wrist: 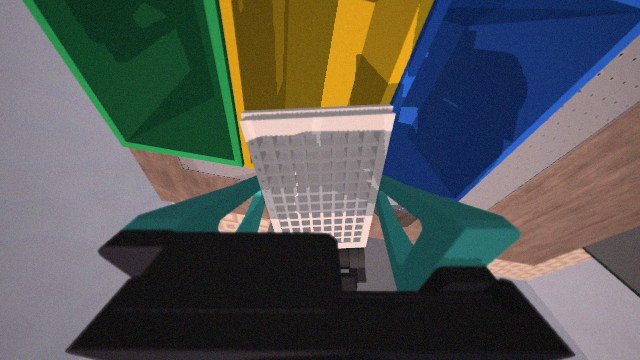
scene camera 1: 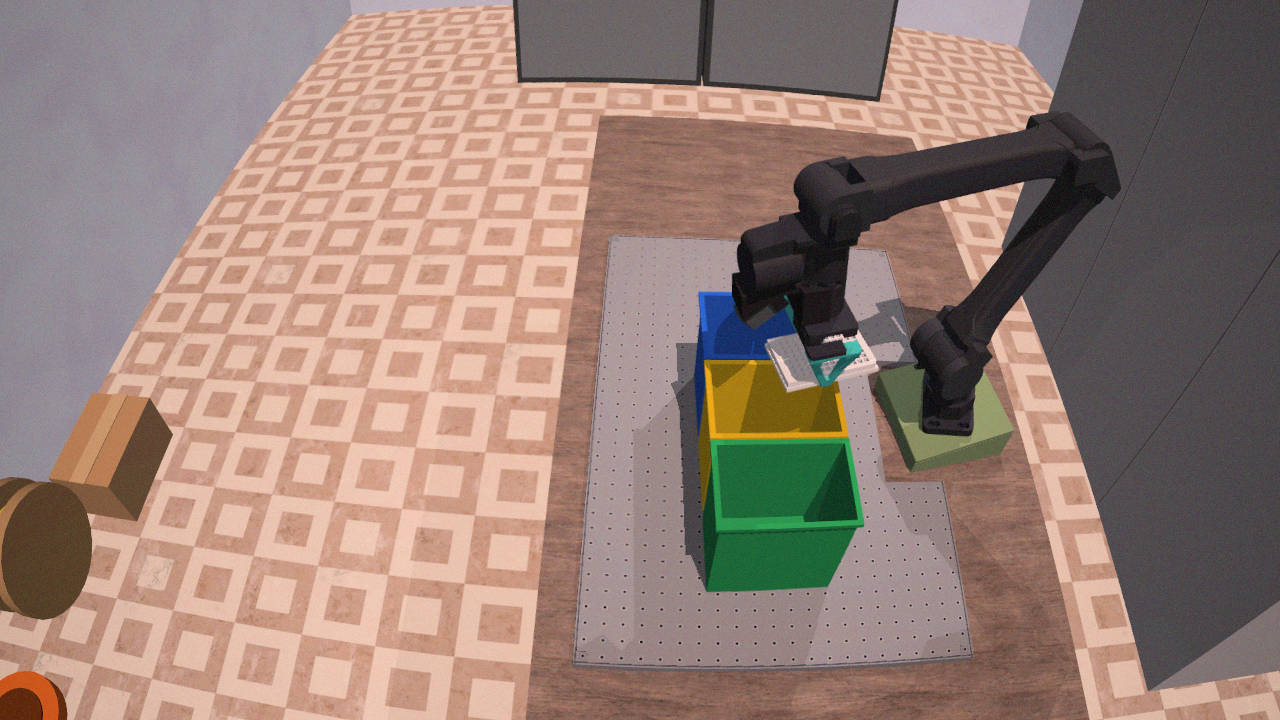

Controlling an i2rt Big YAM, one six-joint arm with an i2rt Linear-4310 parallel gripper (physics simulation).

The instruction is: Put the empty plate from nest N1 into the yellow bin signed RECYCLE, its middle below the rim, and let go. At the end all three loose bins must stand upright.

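Places are measured from the arm's base along level axes (x ahead, y left, z up), in metres.
Pixels of known places: gripper, fingertip midpoint: (wrist: pixel 320 180) (scene camera 1: pixel 814 361); arm's base, link origin: (scene camera 1: pixel 947 404).
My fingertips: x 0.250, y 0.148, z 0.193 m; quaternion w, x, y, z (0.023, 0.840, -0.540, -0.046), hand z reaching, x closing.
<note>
Ahead of a thing's pixels: the offset from my fingertips to its top centre. Level surfaces: height alone.
My gripper (scene camera 1: pixel 825 360) (wrist: pixel 320 180) is shut on the white plate, its teal fingers at the plate's long sides. The plate @[dx -0.008, dy -0.005, dz +0.024 m] (scene camera 1: pixel 791 364) (wrist: pixel 320 125) has a grid of wells and is held above rim height, roughly flat. In the wrist view its far end overlaps the opening of the yellow bin; in the scene view it covers that bin's back right corner. The yellow bin @[dx +0.041, dy +0.030, dz -0.050 m] (scene camera 1: pixel 760 398) (wrist: pixel 305 55) stands upright between the blue bin @[dx +0.074, dy -0.099, dz -0.050 m] (scene camera 1: pixel 726 333) (wrist: pixel 465 100) and the green bin @[dx +0.007, dy +0.158, dz -0.050 m] (scene camera 1: pixel 774 555) (wrist: pixel 175 95), both upright. No RECYCLE sign is readable.
The three bins stand in a close row on a grey perforated board @[dz -0.230 m] (scene camera 1: pixel 644 304). The arm's base stands on an olive block (scene camera 1: pixel 991 420) right of the bins. A dark cabinet (scene camera 1: pixel 1154 313) is at the right. A cardboard box (scene camera 1: pixel 111 447) lies far left.
</note>
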